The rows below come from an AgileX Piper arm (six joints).
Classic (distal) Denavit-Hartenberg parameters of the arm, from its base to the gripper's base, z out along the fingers. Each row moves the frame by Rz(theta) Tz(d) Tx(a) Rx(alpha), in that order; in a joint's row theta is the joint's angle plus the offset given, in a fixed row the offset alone. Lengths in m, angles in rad.
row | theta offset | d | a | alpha
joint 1 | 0.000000 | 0.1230 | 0.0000 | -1.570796
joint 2 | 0.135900 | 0.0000 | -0.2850 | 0.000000
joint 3 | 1.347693 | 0.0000 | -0.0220 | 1.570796
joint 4 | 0.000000 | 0.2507 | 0.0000 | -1.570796
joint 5 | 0.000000 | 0.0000 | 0.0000 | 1.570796
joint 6 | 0.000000 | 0.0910 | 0.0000 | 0.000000
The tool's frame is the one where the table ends.
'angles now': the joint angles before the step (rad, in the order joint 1, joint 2, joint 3, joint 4, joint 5, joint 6). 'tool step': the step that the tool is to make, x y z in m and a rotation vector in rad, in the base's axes. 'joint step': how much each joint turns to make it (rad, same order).
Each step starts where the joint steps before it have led.
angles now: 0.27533 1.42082 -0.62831 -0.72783 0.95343 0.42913
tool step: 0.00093 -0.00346 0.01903 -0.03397 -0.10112 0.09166
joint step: -0.00001 -0.07704 -0.00006 -0.09135 -0.03222 -0.02131
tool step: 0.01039 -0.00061 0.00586 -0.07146 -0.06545 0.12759
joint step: 0.00003 -0.00122 0.00003 -0.14506 -0.06734 0.00006
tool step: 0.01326 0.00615 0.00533 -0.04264 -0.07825 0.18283
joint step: 0.00175 0.00117 -0.00003 -0.15762 -0.12749 0.00085
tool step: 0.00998 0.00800 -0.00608 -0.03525 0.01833 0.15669
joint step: 0.00000 0.03428 -0.00087 -0.07019 -0.10117 -0.06041
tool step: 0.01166 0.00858 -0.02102 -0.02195 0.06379 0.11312
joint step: 0.00002 0.08958 -0.00002 -0.06465 -0.08616 -0.01385
